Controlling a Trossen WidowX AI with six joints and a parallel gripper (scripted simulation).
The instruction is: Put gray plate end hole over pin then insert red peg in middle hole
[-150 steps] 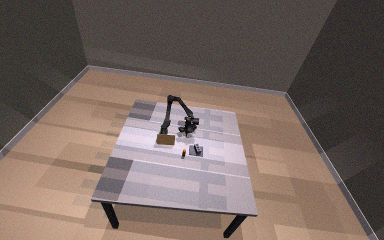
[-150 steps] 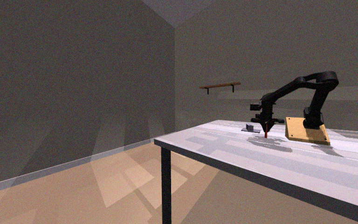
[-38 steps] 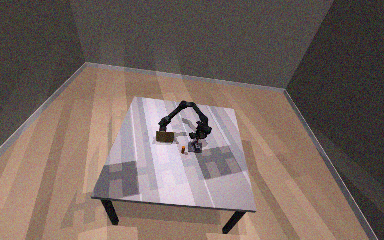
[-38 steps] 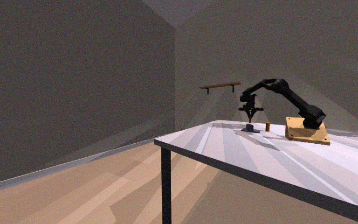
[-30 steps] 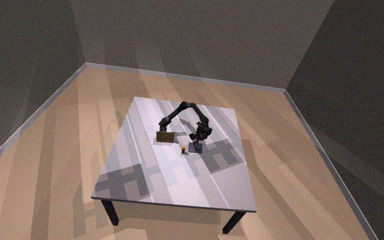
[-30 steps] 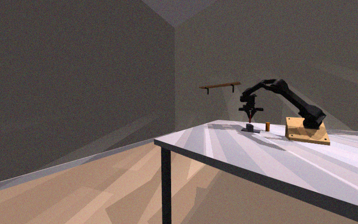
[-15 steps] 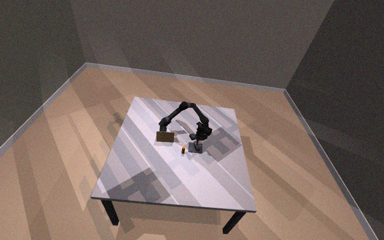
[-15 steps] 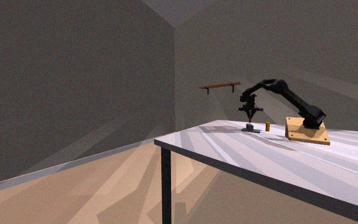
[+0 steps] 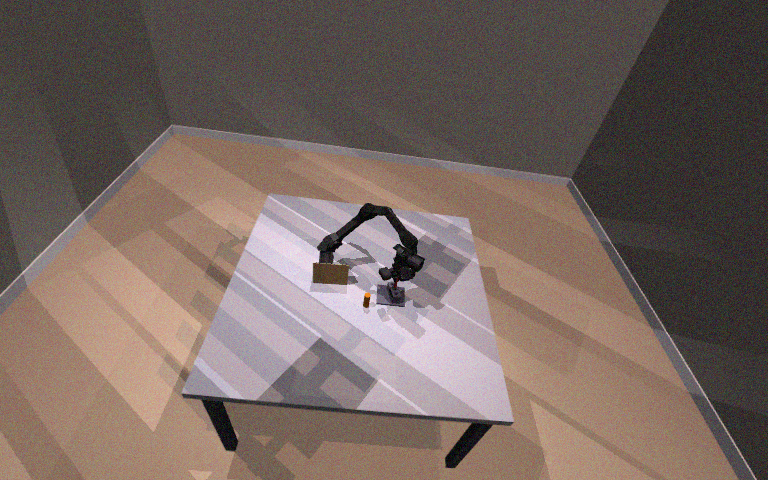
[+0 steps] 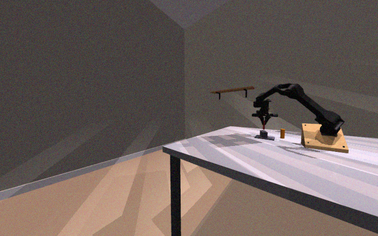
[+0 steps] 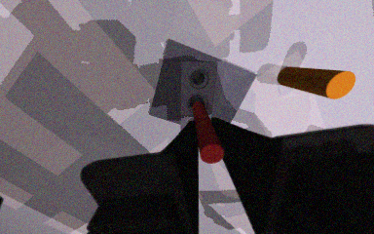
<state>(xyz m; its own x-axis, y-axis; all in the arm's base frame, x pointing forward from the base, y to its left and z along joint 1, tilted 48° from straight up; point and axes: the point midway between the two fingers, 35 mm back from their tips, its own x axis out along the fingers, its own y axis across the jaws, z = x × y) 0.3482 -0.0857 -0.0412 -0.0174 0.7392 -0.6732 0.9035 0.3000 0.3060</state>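
Right now the red peg is right at my gripper tip. Also, from my gripper tip: gray base (110 mm below, 20 mm to the left, 10 mm behind); then orange cylinder (130 mm behind, 70 mm to the right, 70 mm below); then gray plate (70 mm below).
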